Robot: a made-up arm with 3 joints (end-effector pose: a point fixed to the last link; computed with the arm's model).
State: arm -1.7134 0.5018 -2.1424
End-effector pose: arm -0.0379 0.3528 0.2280 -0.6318 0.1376 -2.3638
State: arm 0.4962 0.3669 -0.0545
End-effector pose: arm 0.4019 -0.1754 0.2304 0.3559 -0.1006 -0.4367
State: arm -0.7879 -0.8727 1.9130
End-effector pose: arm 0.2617 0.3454 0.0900 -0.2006 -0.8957 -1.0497
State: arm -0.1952 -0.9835 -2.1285
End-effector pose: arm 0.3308 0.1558 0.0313 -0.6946 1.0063 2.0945
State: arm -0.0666 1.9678 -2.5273
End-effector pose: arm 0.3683 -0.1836 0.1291 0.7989 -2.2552 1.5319
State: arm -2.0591 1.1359 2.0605
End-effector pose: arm -0.0766 0.4378 0.1810 -0.5336 1.0028 -0.0012
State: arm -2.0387 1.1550 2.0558
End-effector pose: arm -0.0660 0.4403 0.1797 -0.5297 1.0264 -0.0152
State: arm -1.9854 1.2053 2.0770
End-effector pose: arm -0.0371 0.4444 0.1757 -0.5357 1.0801 -0.0802
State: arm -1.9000 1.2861 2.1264
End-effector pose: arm 0.0093 0.4463 0.1685 -0.5516 1.1645 -0.1942
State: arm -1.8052 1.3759 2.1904
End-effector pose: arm 0.0603 0.4423 0.1597 -0.5729 1.2591 -0.3222
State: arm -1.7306 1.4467 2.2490
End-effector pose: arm 0.0993 0.4346 0.1524 -0.5942 1.3342 -0.4239
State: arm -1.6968 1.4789 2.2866
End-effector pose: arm 0.1166 0.4294 0.1490 -0.6117 1.3664 -0.4771
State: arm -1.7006 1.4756 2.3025
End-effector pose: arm 0.1148 0.4290 0.1492 -0.6240 1.3580 -0.4873
